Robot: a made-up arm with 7 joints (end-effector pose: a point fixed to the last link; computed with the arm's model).
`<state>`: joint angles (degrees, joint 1 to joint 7).
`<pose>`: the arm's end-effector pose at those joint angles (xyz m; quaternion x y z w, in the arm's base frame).
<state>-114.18 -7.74 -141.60 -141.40 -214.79 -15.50 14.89</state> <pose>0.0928 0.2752 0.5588 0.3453 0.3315 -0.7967 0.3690</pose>
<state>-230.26 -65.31 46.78 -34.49 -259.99 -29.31 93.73</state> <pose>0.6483 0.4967 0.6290 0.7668 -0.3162 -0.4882 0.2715</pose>
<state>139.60 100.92 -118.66 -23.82 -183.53 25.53 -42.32</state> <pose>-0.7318 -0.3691 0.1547 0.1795 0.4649 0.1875 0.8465</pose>
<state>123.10 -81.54 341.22 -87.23 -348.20 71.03 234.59</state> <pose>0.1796 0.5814 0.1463 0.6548 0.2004 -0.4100 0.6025</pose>
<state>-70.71 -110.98 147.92 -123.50 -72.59 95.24 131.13</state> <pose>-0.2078 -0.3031 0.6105 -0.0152 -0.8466 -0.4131 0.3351</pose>
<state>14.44 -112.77 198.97 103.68 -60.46 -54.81 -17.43</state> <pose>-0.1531 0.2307 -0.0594 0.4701 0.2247 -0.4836 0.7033</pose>
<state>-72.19 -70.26 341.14 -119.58 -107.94 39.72 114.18</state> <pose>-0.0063 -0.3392 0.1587 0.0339 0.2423 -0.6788 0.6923</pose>
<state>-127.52 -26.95 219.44 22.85 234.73 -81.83 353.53</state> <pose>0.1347 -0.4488 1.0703 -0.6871 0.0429 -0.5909 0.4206</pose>
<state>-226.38 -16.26 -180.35 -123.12 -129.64 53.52 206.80</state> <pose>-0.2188 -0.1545 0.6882 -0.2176 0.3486 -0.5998 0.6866</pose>
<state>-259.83 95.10 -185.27 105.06 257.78 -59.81 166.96</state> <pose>-0.0334 -0.3559 0.7909 0.8751 0.0614 -0.4790 0.0320</pose>
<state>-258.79 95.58 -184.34 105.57 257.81 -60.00 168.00</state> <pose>-0.0332 -0.3560 0.7861 0.8715 0.0463 -0.4873 0.0303</pose>
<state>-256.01 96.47 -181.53 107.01 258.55 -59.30 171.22</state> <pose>-0.0310 -0.3547 0.7765 0.8640 -0.0012 -0.5027 0.0297</pose>
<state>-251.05 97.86 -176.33 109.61 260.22 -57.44 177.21</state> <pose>-0.0266 -0.3531 0.7587 0.8453 -0.0864 -0.5262 0.0328</pose>
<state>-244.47 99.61 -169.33 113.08 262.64 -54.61 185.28</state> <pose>-0.0222 -0.3530 0.7314 0.8088 -0.1930 -0.5538 0.0429</pose>
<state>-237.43 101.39 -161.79 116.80 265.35 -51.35 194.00</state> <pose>-0.0206 -0.3541 0.6978 0.7570 -0.2956 -0.5796 0.0606</pose>
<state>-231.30 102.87 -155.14 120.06 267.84 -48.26 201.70</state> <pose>-0.0219 -0.3546 0.6654 0.7039 -0.3745 -0.5980 0.0819</pose>
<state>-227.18 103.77 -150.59 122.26 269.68 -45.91 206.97</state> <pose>-0.0238 -0.3540 0.6428 0.6651 -0.4231 -0.6073 0.0995</pose>
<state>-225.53 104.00 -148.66 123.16 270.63 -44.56 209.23</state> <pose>-0.0242 -0.3533 0.6342 0.6489 -0.4440 -0.6082 0.1088</pose>
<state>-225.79 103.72 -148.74 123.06 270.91 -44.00 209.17</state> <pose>-0.0228 -0.3531 0.6368 0.6510 -0.4466 -0.6037 0.1110</pose>
